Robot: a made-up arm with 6 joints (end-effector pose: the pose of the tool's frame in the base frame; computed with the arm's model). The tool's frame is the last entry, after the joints.
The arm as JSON. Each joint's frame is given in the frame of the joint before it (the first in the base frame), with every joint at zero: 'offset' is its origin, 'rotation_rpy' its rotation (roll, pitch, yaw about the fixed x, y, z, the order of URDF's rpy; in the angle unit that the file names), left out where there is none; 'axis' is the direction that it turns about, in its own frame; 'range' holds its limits. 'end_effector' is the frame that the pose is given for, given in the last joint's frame.
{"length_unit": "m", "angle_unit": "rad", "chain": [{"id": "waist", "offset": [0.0, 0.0, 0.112], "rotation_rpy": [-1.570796, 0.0, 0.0], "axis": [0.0, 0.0, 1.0], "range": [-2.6, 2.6]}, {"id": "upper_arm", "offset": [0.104, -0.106, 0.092], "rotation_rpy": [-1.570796, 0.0, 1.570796], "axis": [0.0, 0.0, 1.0], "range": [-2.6, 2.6]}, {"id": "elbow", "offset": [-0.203, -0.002, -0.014], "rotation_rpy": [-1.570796, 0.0, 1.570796], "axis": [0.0, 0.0, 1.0], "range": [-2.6, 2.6]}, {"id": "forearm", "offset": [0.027, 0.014, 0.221], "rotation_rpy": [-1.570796, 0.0, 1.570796], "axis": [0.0, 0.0, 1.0], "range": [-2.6, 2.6]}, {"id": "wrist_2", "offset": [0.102, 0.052, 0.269], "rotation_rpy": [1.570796, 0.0, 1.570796], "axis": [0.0, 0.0, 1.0], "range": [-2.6, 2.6]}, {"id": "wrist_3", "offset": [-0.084, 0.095, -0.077], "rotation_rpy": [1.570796, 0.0, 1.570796], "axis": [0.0, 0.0, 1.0], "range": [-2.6, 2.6]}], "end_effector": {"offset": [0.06, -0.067, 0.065], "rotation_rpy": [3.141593, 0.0, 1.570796]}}
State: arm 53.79 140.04 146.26 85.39 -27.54 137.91
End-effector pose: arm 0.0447 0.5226 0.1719 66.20 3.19 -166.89
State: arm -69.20 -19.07 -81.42 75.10 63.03 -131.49
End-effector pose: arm -0.3394 0.0145 0.6049 72.35 -128.61 32.32
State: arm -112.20 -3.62 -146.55 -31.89 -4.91 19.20
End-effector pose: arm -0.5462 -0.2895 0.2434 115.37 -22.50 -133.39
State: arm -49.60 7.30 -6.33 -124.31 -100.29 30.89
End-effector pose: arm -0.2528 0.3668 0.7862 -12.63 99.83 114.86
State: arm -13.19 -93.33 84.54 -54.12 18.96 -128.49
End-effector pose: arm -0.1497 -0.3328 0.2391 42.46 135.46 -28.85
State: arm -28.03 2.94 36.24 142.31 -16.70 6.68
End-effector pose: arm -0.3926 0.4401 0.5800 -60.25 108.39 12.88
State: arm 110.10 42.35 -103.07 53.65 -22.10 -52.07
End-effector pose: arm 0.2471 0.3883 -0.4566 -38.36 119.36 -39.11
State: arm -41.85 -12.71 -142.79 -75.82 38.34 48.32
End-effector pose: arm -0.0467 -0.2680 0.7469 -13.12 91.60 150.10
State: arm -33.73 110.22 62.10 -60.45 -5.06 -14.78
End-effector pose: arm -0.0558 0.3541 -0.1732 -87.99 -0.97 70.61
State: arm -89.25 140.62 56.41 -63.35 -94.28 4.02
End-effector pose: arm 0.3098 0.0507 0.1220 144.03 20.72 22.30
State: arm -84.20 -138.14 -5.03 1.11 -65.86 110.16
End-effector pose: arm -0.0953 -0.3046 0.3833 84.66 7.20 -35.70
